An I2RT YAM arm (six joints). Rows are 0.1 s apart.
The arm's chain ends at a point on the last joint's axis. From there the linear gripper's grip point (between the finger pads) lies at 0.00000 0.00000 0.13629 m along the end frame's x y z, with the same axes.
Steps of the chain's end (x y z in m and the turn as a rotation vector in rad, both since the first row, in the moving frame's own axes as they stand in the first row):
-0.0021 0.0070 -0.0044 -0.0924 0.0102 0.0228
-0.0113 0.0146 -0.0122 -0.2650 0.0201 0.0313
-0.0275 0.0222 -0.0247 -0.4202 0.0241 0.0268
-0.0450 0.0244 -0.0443 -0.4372 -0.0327 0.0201
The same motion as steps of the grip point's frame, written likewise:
-0.0009 0.0196 -0.0050 -0.0924 0.0102 0.0228
-0.0092 0.0503 -0.0170 -0.2650 0.0201 0.0313
-0.0251 0.0778 -0.0366 -0.4202 0.0241 0.0268
-0.0499 0.0820 -0.0572 -0.4372 -0.0327 0.0201

